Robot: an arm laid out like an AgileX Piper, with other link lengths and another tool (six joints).
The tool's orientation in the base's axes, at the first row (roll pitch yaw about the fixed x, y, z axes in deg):
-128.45 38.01 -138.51
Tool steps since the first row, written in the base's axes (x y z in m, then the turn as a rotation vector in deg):
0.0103 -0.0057 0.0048 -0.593 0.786 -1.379
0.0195 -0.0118 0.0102 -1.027 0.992 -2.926
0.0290 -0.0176 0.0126 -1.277 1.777 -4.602
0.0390 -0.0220 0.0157 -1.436 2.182 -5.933
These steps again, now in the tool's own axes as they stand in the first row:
-0.0061 -0.0080 0.0078 0.789 1.498 -0.064
-0.0116 -0.0165 0.0146 1.890 2.637 0.276
-0.0157 -0.0231 0.0231 2.660 4.300 0.634
-0.0212 -0.0289 0.0311 3.362 5.447 1.023

